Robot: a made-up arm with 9 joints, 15 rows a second.
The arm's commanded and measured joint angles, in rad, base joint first. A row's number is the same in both.
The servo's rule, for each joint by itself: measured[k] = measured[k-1] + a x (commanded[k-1-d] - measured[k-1]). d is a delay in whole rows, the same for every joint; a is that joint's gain. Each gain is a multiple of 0.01, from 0.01 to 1. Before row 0 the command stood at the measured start. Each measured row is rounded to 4 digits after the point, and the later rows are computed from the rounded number. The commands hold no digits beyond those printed.
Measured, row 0:
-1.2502 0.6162 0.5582 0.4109 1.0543 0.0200 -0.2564 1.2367 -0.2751
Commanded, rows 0 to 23:
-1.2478 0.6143 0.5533 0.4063 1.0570 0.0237 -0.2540 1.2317 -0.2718
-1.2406 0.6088 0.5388 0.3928 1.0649 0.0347 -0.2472 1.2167 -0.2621
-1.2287 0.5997 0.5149 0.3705 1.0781 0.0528 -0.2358 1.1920 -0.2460
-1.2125 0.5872 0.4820 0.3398 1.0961 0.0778 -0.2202 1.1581 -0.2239
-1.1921 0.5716 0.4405 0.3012 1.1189 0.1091 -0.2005 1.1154 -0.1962
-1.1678 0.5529 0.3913 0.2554 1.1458 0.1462 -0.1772 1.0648 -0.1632
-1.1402 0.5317 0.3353 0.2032 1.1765 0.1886 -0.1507 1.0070 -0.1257
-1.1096 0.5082 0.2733 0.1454 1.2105 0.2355 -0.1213 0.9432 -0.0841
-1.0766 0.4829 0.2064 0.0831 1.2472 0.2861 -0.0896 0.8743 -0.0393
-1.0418 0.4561 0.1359 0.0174 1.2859 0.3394 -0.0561 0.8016 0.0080
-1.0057 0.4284 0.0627 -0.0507 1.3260 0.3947 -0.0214 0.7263 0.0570
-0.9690 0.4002 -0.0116 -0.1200 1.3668 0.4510 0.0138 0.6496 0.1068
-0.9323 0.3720 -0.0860 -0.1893 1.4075 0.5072 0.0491 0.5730 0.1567
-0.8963 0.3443 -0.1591 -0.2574 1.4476 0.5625 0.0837 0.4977 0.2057
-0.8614 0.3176 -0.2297 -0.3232 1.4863 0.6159 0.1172 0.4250 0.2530
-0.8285 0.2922 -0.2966 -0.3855 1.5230 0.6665 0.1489 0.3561 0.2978
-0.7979 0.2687 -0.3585 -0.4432 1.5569 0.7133 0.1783 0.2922 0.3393
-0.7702 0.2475 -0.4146 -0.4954 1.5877 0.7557 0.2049 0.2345 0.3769
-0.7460 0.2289 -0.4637 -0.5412 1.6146 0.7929 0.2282 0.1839 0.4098
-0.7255 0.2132 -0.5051 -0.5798 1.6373 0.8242 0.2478 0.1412 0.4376
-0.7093 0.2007 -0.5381 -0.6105 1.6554 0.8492 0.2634 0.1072 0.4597
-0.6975 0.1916 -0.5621 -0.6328 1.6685 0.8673 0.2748 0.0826 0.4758
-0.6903 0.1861 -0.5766 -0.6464 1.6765 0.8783 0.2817 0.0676 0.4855
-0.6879 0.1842 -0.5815 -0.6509 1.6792 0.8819 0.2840 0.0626 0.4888
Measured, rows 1 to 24:
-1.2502 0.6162 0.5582 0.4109 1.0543 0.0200 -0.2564 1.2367 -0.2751
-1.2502 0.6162 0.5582 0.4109 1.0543 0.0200 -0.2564 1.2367 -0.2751
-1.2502 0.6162 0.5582 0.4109 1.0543 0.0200 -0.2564 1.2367 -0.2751
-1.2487 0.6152 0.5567 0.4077 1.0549 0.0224 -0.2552 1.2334 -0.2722
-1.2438 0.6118 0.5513 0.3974 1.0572 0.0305 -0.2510 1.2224 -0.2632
-1.2346 0.6054 0.5404 0.3788 1.0620 0.0452 -0.2431 1.2023 -0.2479
-1.2211 0.5958 0.5229 0.3519 1.0698 0.0667 -0.2312 1.1731 -0.2265
-1.2034 0.5830 0.4982 0.3169 1.0811 0.0947 -0.2152 1.1350 -0.1995
-1.1817 0.5670 0.4661 0.2745 1.0960 0.1287 -0.1954 1.0887 -0.1672
-1.1564 0.5483 0.4269 0.2253 1.1145 0.1682 -0.1722 1.0348 -0.1303
-1.1279 0.5270 0.3808 0.1702 1.1366 0.2126 -0.1457 0.9743 -0.0892
-1.0966 0.5036 0.3285 0.1101 1.1620 0.2611 -0.1165 0.9083 -0.0448
-1.0632 0.4784 0.2707 0.0461 1.1905 0.3128 -0.0851 0.8379 0.0022
-1.0281 0.4519 0.2083 -0.0207 1.2217 0.3669 -0.0520 0.7642 0.0510
-0.9920 0.4245 0.1423 -0.0892 1.2551 0.4224 -0.0178 0.6886 0.1007
-0.9556 0.3967 0.0738 -0.1583 1.2902 0.4784 0.0170 0.6123 0.1505
-0.9194 0.3689 0.0039 -0.2267 1.3264 0.5339 0.0517 0.5367 0.1996
-0.8840 0.3417 -0.0662 -0.2933 1.3632 0.5880 0.0858 0.4630 0.2471
-0.8501 0.3155 -0.1353 -0.3569 1.4000 0.6398 0.1186 0.3924 0.2922
-0.8183 0.2907 -0.2023 -0.4164 1.4361 0.6883 0.1496 0.3263 0.3341
-0.7890 0.2678 -0.2660 -0.4709 1.4710 0.7328 0.1784 0.2657 0.3722
-0.7628 0.2472 -0.3253 -0.5194 1.5040 0.7725 0.2043 0.2117 0.4057
-0.7400 0.2292 -0.3792 -0.5611 1.5347 0.8066 0.2269 0.1652 0.4341
-0.7213 0.2141 -0.4269 -0.5952 1.5625 0.8347 0.2459 0.1269 0.4569
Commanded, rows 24 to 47:
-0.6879 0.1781 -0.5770 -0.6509 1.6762 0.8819 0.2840 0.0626 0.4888
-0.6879 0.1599 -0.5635 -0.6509 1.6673 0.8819 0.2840 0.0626 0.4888
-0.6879 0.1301 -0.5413 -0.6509 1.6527 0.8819 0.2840 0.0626 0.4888
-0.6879 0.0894 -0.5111 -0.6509 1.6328 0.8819 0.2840 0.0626 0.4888
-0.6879 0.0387 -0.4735 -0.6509 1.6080 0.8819 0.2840 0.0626 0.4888
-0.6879 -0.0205 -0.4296 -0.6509 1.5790 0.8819 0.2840 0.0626 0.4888
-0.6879 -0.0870 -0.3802 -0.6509 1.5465 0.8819 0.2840 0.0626 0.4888
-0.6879 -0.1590 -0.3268 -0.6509 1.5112 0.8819 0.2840 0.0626 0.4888
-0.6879 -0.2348 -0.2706 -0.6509 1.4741 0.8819 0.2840 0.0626 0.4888
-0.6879 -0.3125 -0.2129 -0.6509 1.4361 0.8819 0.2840 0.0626 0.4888
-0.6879 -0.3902 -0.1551 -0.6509 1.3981 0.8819 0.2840 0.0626 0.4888
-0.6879 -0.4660 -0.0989 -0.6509 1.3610 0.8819 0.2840 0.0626 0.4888
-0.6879 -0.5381 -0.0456 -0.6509 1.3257 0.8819 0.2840 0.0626 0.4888
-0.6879 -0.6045 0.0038 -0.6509 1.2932 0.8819 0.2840 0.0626 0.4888
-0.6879 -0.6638 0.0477 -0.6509 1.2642 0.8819 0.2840 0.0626 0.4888
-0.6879 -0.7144 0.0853 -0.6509 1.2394 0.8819 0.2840 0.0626 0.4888
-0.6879 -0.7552 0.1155 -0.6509 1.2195 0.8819 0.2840 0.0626 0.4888
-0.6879 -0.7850 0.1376 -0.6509 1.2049 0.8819 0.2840 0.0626 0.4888
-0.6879 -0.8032 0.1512 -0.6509 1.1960 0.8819 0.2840 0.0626 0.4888
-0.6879 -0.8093 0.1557 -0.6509 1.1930 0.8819 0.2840 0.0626 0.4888
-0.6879 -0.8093 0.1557 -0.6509 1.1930 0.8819 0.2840 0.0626 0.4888
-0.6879 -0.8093 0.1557 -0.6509 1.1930 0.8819 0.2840 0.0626 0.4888
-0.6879 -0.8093 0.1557 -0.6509 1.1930 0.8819 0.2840 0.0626 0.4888
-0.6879 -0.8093 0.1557 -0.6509 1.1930 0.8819 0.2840 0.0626 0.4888
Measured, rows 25 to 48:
-0.7068 0.2022 -0.4675 -0.6211 1.5869 0.8562 0.2609 0.0977 0.4737
-0.6967 0.1937 -0.5002 -0.6386 1.6075 0.8708 0.2717 0.0778 0.4842
-0.6913 0.1887 -0.5246 -0.6471 1.6240 0.8781 0.2781 0.0678 0.4883
-0.6892 0.1831 -0.5403 -0.6497 1.6360 0.8806 0.2812 0.0644 0.4887
-0.6884 0.1708 -0.5473 -0.6505 1.6432 0.8815 0.2827 0.0632 0.4888
-0.6881 0.1492 -0.5455 -0.6508 1.6454 0.8818 0.2834 0.0628 0.4888
-0.6880 0.1175 -0.5352 -0.6509 1.6425 0.8819 0.2837 0.0627 0.4888
-0.6879 0.0757 -0.5167 -0.6509 1.6346 0.8819 0.2839 0.0626 0.4888
-0.6879 0.0247 -0.4906 -0.6509 1.6218 0.8819 0.2840 0.0626 0.4888
-0.6879 -0.0345 -0.4575 -0.6509 1.6045 0.8819 0.2840 0.0626 0.4888
-0.6879 -0.1005 -0.4183 -0.6509 1.5830 0.8819 0.2840 0.0626 0.4888
-0.6879 -0.1717 -0.3740 -0.6509 1.5580 0.8819 0.2840 0.0626 0.4888
-0.6879 -0.2463 -0.3257 -0.6509 1.5300 0.8819 0.2840 0.0626 0.4888
-0.6879 -0.3226 -0.2745 -0.6509 1.4997 0.8819 0.2840 0.0626 0.4888
-0.6879 -0.3986 -0.2218 -0.6509 1.4678 0.8819 0.2840 0.0626 0.4888
-0.6879 -0.4725 -0.1689 -0.6509 1.4351 0.8819 0.2840 0.0626 0.4888
-0.6879 -0.5425 -0.1171 -0.6509 1.4025 0.8819 0.2840 0.0626 0.4888
-0.6879 -0.6068 -0.0677 -0.6509 1.3707 0.8819 0.2840 0.0626 0.4888
-0.6879 -0.6638 -0.0218 -0.6509 1.3405 0.8819 0.2840 0.0626 0.4888
-0.6879 -0.7122 0.0194 -0.6509 1.3127 0.8819 0.2840 0.0626 0.4888
-0.6879 -0.7508 0.0549 -0.6509 1.2879 0.8819 0.2840 0.0626 0.4888
-0.6879 -0.7786 0.0838 -0.6509 1.2668 0.8819 0.2840 0.0626 0.4888
-0.6879 -0.7949 0.1054 -0.6509 1.2498 0.8819 0.2840 0.0626 0.4888
-0.6879 -0.8025 0.1205 -0.6509 1.2367 0.8819 0.2840 0.0626 0.4888

